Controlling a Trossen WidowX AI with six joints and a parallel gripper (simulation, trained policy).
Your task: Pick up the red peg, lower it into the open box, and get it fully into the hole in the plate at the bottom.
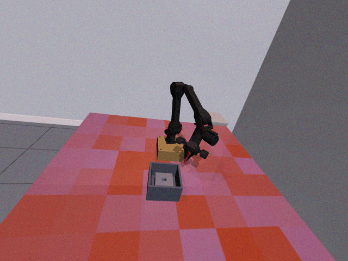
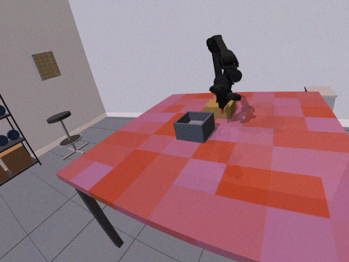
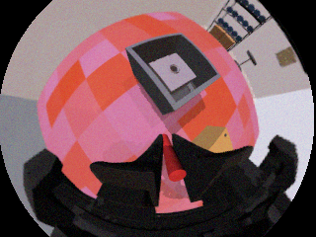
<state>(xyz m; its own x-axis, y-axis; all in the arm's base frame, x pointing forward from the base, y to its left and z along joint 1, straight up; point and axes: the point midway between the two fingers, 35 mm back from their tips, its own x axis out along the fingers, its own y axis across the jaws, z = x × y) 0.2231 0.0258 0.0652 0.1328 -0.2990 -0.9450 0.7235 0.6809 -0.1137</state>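
Right now the grey plate is 70 mm ahead of my gripper tip, 130 mm to the right of it and 60 mm below it. Round my gripper tip: grey box: 70 mm ahead, 130 mm to the right, 80 mm below; then red peg: 10 mm behind, 10 mm to the left, 10 mm above.
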